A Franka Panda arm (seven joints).
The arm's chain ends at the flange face. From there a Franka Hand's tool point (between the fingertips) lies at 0.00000 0.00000 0.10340 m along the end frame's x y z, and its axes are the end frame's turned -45 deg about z.
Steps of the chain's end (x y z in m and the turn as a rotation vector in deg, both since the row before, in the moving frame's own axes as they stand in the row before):
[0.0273, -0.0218, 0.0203, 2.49, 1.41, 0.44]
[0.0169, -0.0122, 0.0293, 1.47, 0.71, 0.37]
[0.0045, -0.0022, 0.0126, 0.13, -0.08, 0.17]
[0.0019, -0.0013, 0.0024, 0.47, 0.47, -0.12]
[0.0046, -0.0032, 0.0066, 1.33, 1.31, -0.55]
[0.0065, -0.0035, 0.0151, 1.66, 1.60, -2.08]
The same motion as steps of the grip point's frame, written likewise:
[0.0397, 0.0025, 0.0202, 0.76, 2.76, 0.44]
[0.0234, 0.0024, 0.0293, 0.54, 1.54, 0.37]
[0.0048, 0.0014, 0.0126, 0.15, 0.04, 0.17]
[0.0035, 0.0004, 0.0024, 0.00, 0.66, -0.12]
[0.0089, 0.0009, 0.0065, 0.01, 1.87, -0.55]
[0.0112, 0.0020, 0.0150, 0.04, 2.31, -2.08]

